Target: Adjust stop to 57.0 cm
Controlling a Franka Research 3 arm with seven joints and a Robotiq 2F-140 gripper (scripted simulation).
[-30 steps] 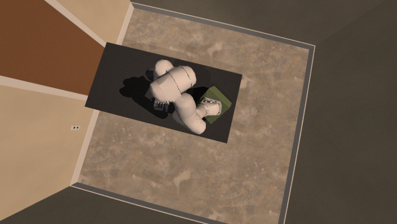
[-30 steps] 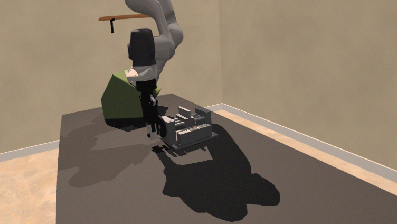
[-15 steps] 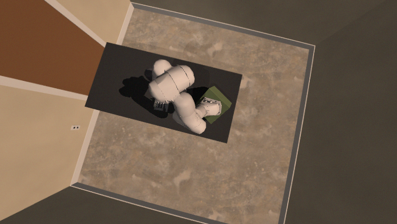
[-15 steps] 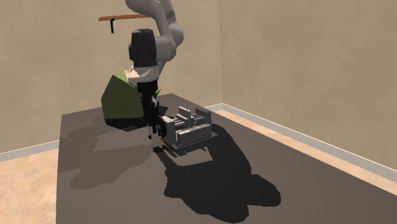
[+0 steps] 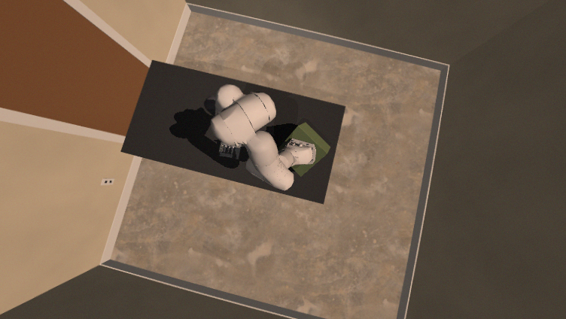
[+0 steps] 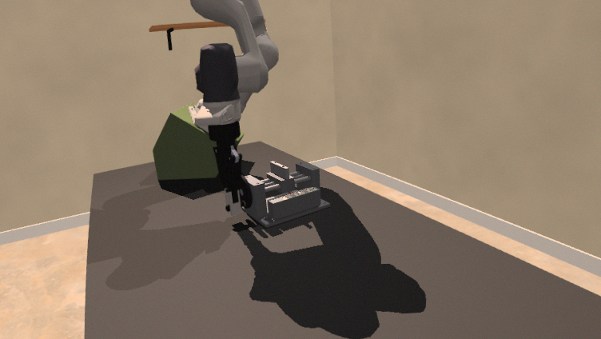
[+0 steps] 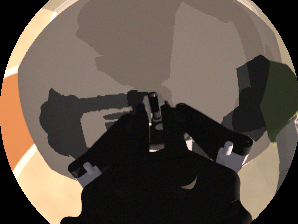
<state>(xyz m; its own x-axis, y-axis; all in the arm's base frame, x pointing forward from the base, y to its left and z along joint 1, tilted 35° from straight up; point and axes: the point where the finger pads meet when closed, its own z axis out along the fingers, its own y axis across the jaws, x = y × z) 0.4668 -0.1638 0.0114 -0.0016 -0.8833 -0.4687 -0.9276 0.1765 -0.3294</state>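
Now: hand 20 mm to the right of the handwheel and 10 mm above it. From my hand the other things lie so: grey stop fixture (10 mm ahead, 140 mm to the left, 30 mm above).
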